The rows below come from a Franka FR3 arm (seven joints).
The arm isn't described. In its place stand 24 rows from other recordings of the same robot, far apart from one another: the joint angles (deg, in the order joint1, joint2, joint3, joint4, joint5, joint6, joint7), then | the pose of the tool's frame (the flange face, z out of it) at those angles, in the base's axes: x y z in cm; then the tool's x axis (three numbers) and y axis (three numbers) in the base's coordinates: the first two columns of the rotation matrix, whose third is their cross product.
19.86 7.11 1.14 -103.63 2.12 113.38 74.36 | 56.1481 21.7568 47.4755 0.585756 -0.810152 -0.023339 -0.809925 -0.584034 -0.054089
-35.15 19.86 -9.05 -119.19 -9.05 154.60 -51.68 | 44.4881 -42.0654 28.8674 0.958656 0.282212 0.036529 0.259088 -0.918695 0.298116
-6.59 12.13 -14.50 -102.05 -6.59 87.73 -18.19 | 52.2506 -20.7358 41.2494 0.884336 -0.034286 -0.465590 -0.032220 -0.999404 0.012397
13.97 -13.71 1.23 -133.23 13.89 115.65 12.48 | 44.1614 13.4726 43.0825 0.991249 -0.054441 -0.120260 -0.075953 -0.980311 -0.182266
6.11 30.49 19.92 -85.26 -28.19 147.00 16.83 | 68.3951 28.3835 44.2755 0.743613 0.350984 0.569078 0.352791 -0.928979 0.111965
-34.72 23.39 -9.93 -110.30 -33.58 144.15 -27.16 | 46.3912 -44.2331 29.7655 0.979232 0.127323 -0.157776 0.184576 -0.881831 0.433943
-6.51 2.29 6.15 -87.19 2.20 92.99 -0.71 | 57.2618 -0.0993 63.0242 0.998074 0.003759 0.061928 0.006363 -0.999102 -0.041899
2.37 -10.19 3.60 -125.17 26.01 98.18 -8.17 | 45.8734 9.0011 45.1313 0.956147 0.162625 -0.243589 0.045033 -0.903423 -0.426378
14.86 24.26 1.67 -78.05 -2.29 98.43 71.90 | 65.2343 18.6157 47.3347 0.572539 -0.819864 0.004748 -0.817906 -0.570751 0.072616
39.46 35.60 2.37 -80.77 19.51 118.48 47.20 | 53.2563 49.2119 34.4971 0.946895 -0.224535 -0.230162 -0.276291 -0.934318 -0.225194
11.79 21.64 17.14 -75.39 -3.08 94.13 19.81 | 59.9909 28.5821 52.8453 0.987906 0.146258 -0.051490 0.144274 -0.988714 -0.040357
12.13 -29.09 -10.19 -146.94 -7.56 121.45 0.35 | 39.2206 0.6841 43.8348 0.991855 0.113415 0.057975 0.111833 -0.993278 0.029862
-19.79 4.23 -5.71 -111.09 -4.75 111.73 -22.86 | 51.1743 -24.9175 44.0555 0.995776 -0.015184 -0.090552 -0.010590 -0.998642 0.051006
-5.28 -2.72 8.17 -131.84 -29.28 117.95 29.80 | 48.7978 -0.1366 35.7482 0.982456 -0.185549 -0.018732 -0.156922 -0.876771 0.454586
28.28 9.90 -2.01 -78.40 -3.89 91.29 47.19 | 54.9607 26.5631 62.2045 0.930664 -0.354726 0.089636 -0.357133 -0.933978 0.011873
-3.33 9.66 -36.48 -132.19 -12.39 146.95 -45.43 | 41.2972 -33.9708 29.7931 0.957573 0.268818 -0.103874 0.286046 -0.930445 0.229019
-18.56 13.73 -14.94 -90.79 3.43 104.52 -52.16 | 53.9723 -33.3566 50.1463 0.949770 0.312938 0.002586 0.312907 -0.949746 0.008472
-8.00 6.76 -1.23 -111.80 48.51 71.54 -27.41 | 50.7546 1.6008 42.6760 0.887401 0.377546 -0.264534 -0.057878 -0.478044 -0.876427
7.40 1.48 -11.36 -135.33 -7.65 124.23 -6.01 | 47.4948 -3.8215 30.0166 0.966889 0.110626 -0.229972 0.130383 -0.988808 0.072521
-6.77 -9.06 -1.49 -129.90 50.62 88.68 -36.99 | 44.9140 1.9680 42.9136 0.965336 0.260354 -0.018501 0.122782 -0.515512 -0.848040
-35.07 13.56 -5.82 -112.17 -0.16 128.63 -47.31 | 46.0731 -39.5894 36.1874 0.992966 0.117323 0.015917 0.116276 -0.991656 0.055666
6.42 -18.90 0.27 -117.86 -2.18 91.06 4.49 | 43.7768 4.7553 56.2373 0.990269 0.037638 -0.133979 0.044652 -0.997763 0.049741
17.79 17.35 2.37 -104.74 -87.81 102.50 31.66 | 62.4045 13.5842 41.4300 0.870414 0.492194 0.011116 0.068504 -0.143442 0.987285
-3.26 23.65 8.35 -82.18 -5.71 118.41 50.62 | 70.1956 4.0087 48.1161 0.694615 -0.699052 0.169811 -0.683457 -0.714941 -0.147463
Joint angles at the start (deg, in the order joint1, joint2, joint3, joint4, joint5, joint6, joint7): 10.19 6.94 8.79 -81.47 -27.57 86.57 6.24
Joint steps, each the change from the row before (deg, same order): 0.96 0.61 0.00 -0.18 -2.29 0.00 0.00; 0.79 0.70 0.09 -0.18 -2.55 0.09 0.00; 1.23 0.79 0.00 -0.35 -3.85 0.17 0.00; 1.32 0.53 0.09 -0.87 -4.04 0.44 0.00; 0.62 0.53 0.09 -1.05 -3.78 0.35 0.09; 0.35 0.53 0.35 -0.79 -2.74 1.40 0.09; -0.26 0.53 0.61 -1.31 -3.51 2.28 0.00; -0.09 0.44 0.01 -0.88 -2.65 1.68 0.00; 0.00 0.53 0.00 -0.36 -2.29 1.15 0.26
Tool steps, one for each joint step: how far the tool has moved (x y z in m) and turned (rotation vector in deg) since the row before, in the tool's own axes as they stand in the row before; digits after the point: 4 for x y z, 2 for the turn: 0.0032 -0.0078 0.0025 -2.26 0.00 -1.08; 0.0039 -0.0072 0.0031 -2.50 0.05 -1.05; 0.0048 -0.0093 0.0023 -3.82 0.31 -1.44; 0.0040 -0.0117 0.0008 -4.04 0.63 -1.77; 0.0038 -0.0076 0.0054 -3.81 0.06 -1.33; 0.0057 -0.0086 0.0016 -2.57 1.26 -1.26; 0.0070 -0.0081 0.0055 -3.17 1.69 -1.60; 0.0050 -0.0041 0.0059 -2.42 1.08 -1.07; 0.0047 -0.0029 0.0038 -2.06 0.87 -0.59
